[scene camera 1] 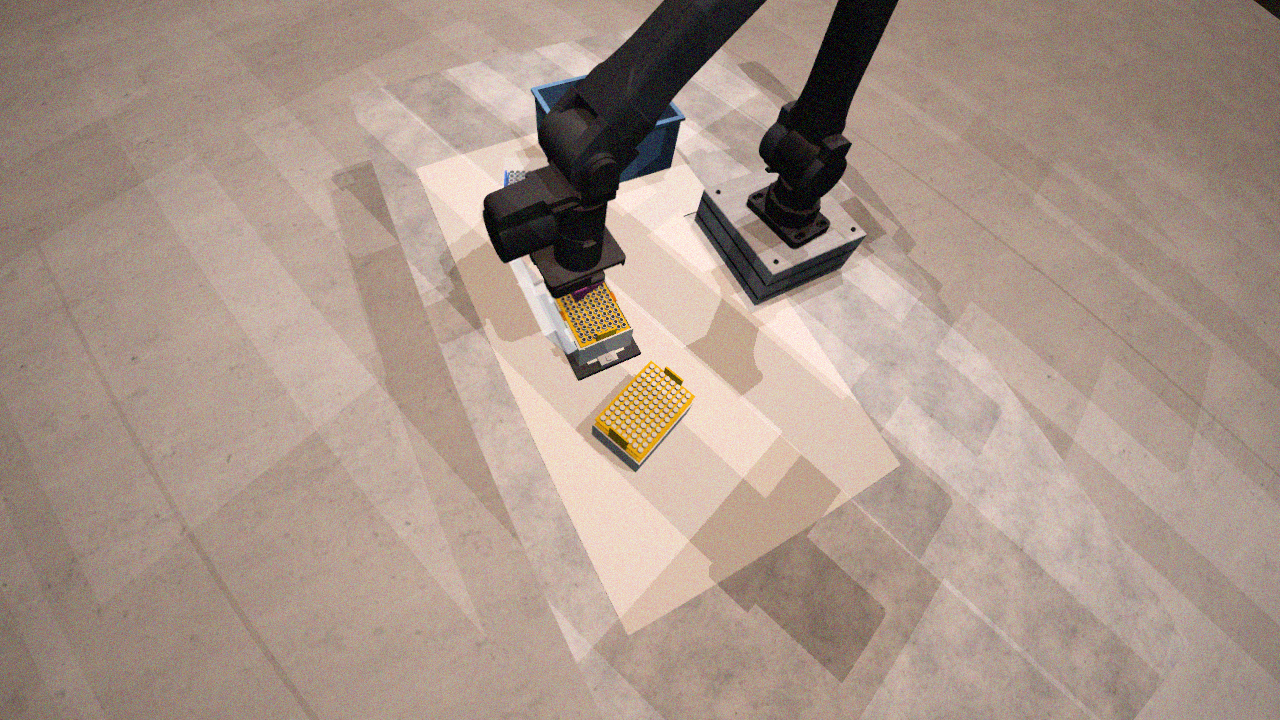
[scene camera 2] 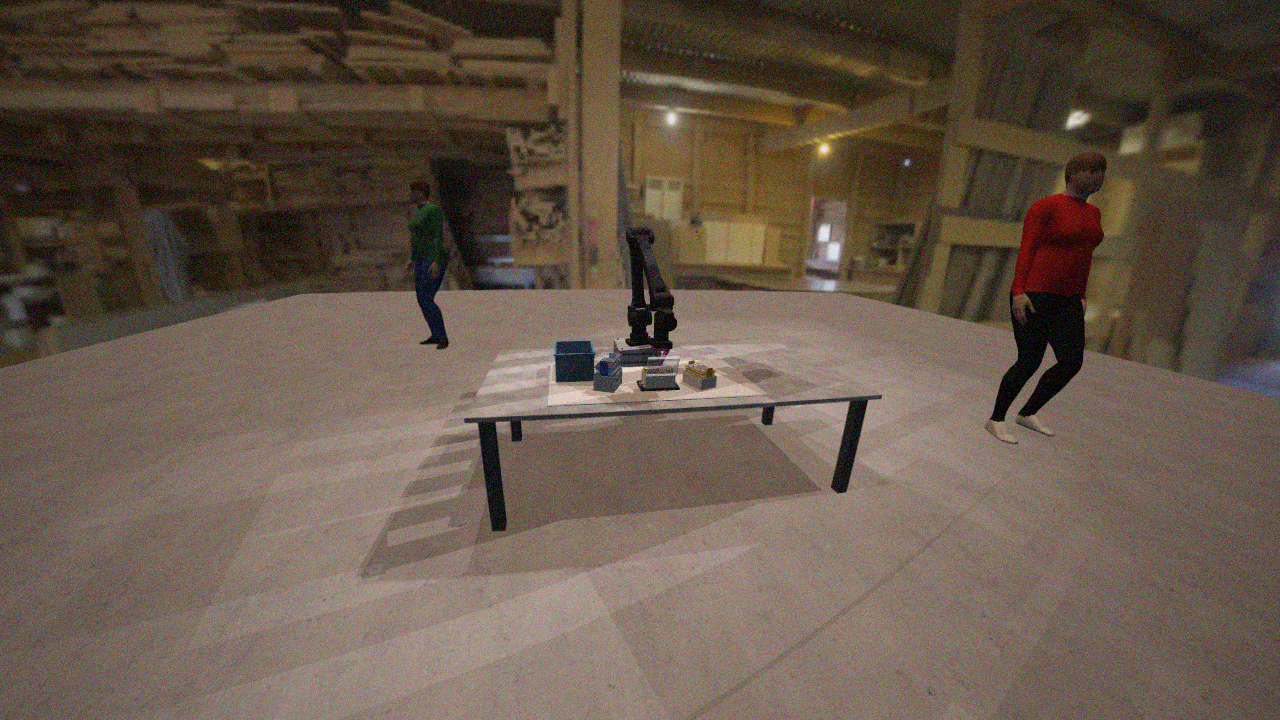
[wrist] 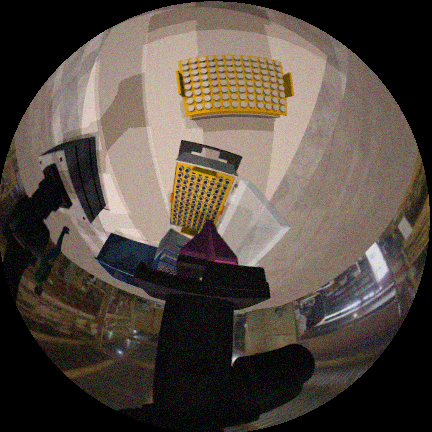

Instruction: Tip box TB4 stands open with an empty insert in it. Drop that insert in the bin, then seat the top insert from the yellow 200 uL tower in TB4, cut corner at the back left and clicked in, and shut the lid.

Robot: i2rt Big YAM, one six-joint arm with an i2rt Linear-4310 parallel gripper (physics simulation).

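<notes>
Tip box TB4 (scene camera 1: 615, 342) (scene camera 2: 659, 380) (wrist: 207, 161) stands with its clear lid (scene camera 1: 539, 302) (wrist: 259, 220) open along one long side. A yellow insert (scene camera 1: 593, 315) (wrist: 200, 194) with rows of dark round holes lies in it; whether it is clicked in cannot be told. My gripper (scene camera 1: 583, 292) (wrist: 208, 222) is shut and empty, its purple fingertips at or just above the insert's far end; contact cannot be made out. The yellow 200 uL tower (scene camera 1: 644, 410) (scene camera 2: 699, 375) (wrist: 235, 86) stands apart in front, its top insert full of pale round tops. The bin (scene camera 1: 657, 147) (scene camera 2: 573, 361) (wrist: 125, 257) stands behind; its inside is mostly hidden.
A blue rack (scene camera 1: 514, 177) (scene camera 2: 607, 373) (wrist: 167, 256) stands between TB4 and the bin, largely hidden by the arm in scene camera 1. The arm's base block (scene camera 1: 760, 261) (wrist: 86, 175) stands right of TB4 in scene camera 1. TB4 rests on a dark holder (scene camera 1: 586, 368) (wrist: 188, 148).
</notes>
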